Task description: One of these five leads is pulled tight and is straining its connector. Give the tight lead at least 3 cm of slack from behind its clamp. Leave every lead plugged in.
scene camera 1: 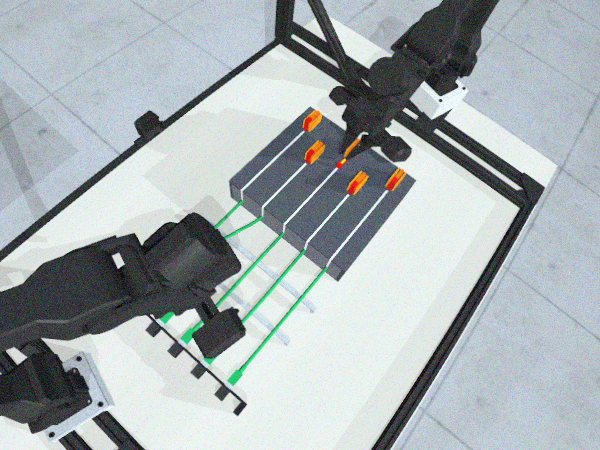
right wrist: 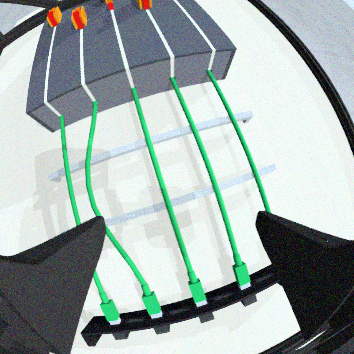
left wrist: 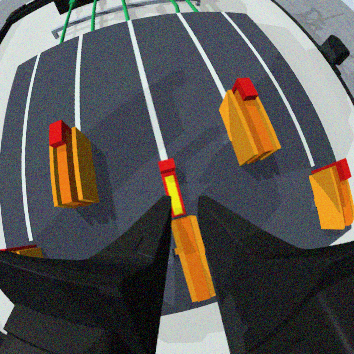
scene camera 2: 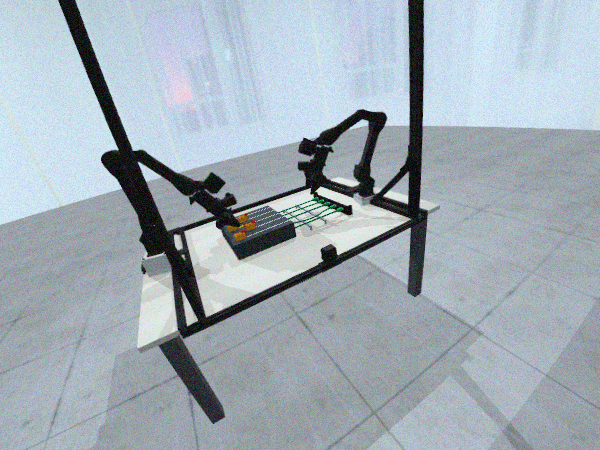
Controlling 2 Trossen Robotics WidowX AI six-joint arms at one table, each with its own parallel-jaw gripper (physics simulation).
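Pixels of known places: left gripper, fingertip midpoint: (scene camera 1: 343,156) (right wrist: 106,0) (left wrist: 184,203) (scene camera 2: 239,225); right gripper, fingertip midpoint: (scene camera 1: 221,286) (right wrist: 182,222) (scene camera 2: 308,191); left arm's base at its link origin: (scene camera 1: 440,83) (scene camera 2: 157,251); right arm's base at its link origin: (scene camera 1: 65,395) (scene camera 2: 366,194).
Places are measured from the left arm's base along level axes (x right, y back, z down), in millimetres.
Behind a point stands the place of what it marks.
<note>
The middle lead (scene camera 1: 250,269) @[y -602, x -135, z 50 mm] (right wrist: 165,195) @[y -647, x -148, z 49 mm] runs straight from its connector to the dark block (scene camera 1: 362,232) @[y -399, x -197, z 10 mm] (right wrist: 107,70) @[y -512, x -85, z 10 mm], then as a white line to the middle clamp (left wrist: 194,260) @[y -306, x -45, z -13 mm] (scene camera 1: 353,146) @[y -308, x -46, z -14 mm]. A yellow band (left wrist: 173,194) @[y -337, x -55, z 8 mm] shows in front of that clamp. My left gripper (left wrist: 184,203) @[y -332, x -49, z 0 mm] (scene camera 2: 237,223) @[y -332, x -49, z 0 mm] is shut on the middle clamp, whose orange plates look pressed together. My right gripper (right wrist: 182,222) @[y -669, x -160, z -38 mm] (scene camera 2: 313,191) @[y -669, x -160, z -38 mm] is open and empty above the leads near the connectors. One green lead (right wrist: 88,170) @[y -618, x -60, z 51 mm] bows sideways. Four connectors show plugged in; the right finger hides the fifth in the right wrist view.
Orange clamps (left wrist: 72,170) @[y -345, x -109, z -8 mm] (left wrist: 250,127) @[y -373, x -14, z -9 mm] (left wrist: 332,200) @[y -332, x 47, z -8 mm] stand on both sides of the left fingers. A black socket strip (scene camera 1: 245,404) @[y -729, x -324, z 32 mm] (right wrist: 175,308) @[y -778, x -155, z 57 mm] holds the connectors. Two pale bars (right wrist: 200,131) @[y -569, x -189, z 61 mm] (right wrist: 240,179) @[y -631, x -232, z 55 mm] cross below the leads. A dark frame (scene camera 1: 435,315) edges the table.
</note>
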